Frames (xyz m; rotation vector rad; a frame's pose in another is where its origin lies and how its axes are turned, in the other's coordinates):
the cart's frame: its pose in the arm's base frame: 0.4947 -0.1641 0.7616 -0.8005 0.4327 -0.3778
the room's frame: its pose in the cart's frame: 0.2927 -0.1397 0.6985 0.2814 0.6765 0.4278
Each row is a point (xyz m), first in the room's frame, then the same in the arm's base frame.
Working: the room's frame: its pose in the arm's base frame: 1.0736 0.0267 1.2323 -0.2706 1.1339 -0.2909

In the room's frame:
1: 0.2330 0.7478 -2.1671
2: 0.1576 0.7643 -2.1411
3: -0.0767 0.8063 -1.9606
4: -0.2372 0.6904 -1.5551
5: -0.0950 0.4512 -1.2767
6: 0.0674 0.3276 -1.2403
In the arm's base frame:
1: -0.7503 0.4994 -0.0943
2: -0.7547 0.5437 -0.0261
3: -0.6779 0.6790 0.2289
4: -0.3804 0.6552 0.5674
5: -0.0913 0.3991 0.6433
6: -0.0053 0.2277 0.5645

